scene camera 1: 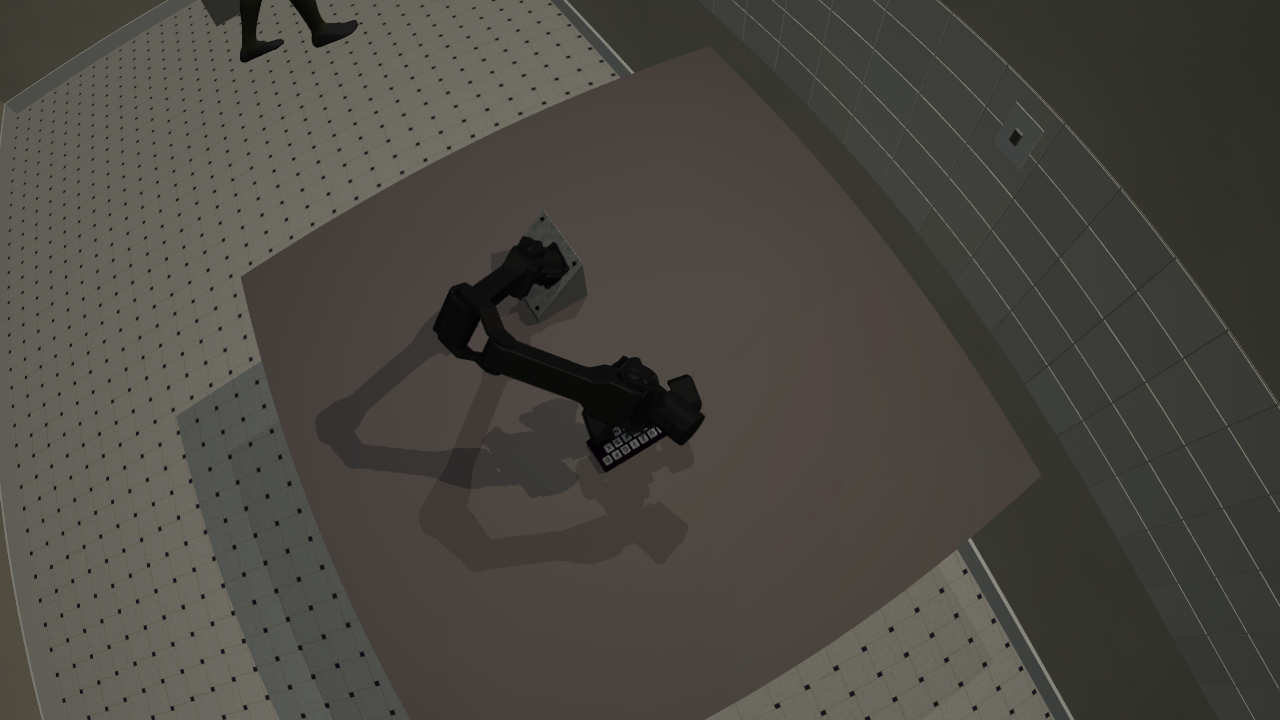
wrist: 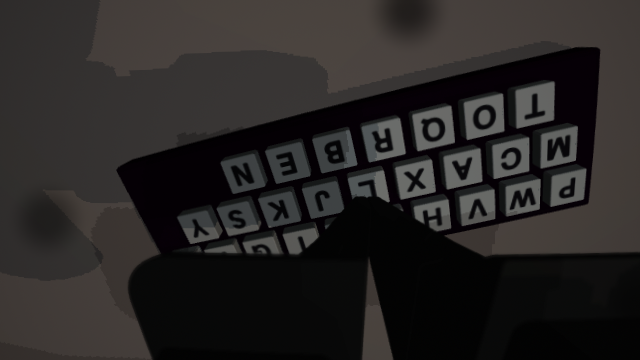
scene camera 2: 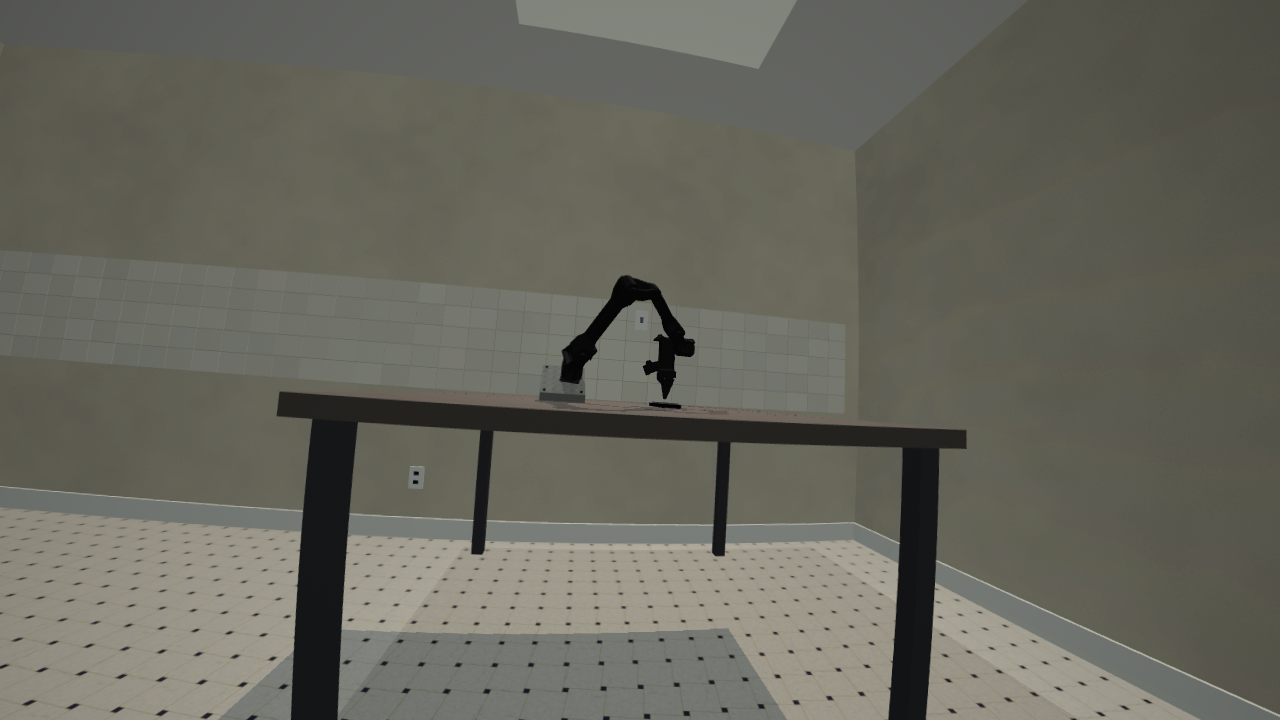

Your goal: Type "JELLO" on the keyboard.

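Where they show: gripper, between the fingertips: [wrist: 365, 209] [scene camera 2: 664, 399]; arm's base, origin of its link: [scene camera 1: 551, 265] [scene camera 2: 570, 376].
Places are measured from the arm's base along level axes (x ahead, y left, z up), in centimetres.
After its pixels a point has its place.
The black keyboard [scene camera 1: 631, 447] {y -1.9, x 35.0, z -7.2 cm} [scene camera 2: 665, 405] {y -8.3, x 31.5, z -7.6 cm} [wrist: 165, 182] {y -6.4, x 31.4, z -7.2 cm} lies on the table, its letters upside down in the wrist view. My gripper [scene camera 2: 665, 397] {y 1.6, x 32.9, z -5.6 cm} [wrist: 365, 209] {y 1.6, x 32.9, z -5.6 cm} is shut and empty, pointing down, its tips a small gap above the keyboard in scene camera 2. In the wrist view the tips overlap the lower edge of the L key [wrist: 367, 185] {y 1.8, x 32.5, z -6.7 cm}. The J key [wrist: 323, 196] {y 0.0, x 32.7, z -6.7 cm} is left of it, the E key [wrist: 287, 161] {y -1.0, x 31.1, z -6.7 cm} is upper left and the O key [wrist: 483, 117] {y 6.1, x 30.6, z -6.7 cm} upper right. The fingers hide some keys in the bottom row. In scene camera 1 the arm hides the fingertips.
The arm's metal base plate [scene camera 1: 543, 300] {y -3.8, x 4.0, z -3.7 cm} [scene camera 2: 562, 395] {y -6.9, x -1.7, z -6.4 cm} stands on the brown table [scene camera 1: 760, 268] {y 37.0, x 14.8, z -8.4 cm} [scene camera 2: 617, 428] {y -64.5, x 13.0, z -10.9 cm}. Arm shadows fall across the table and part of the keyboard. A person's legs [scene camera 1: 253, 31] show on the floor beyond the table at the top left of scene camera 1.
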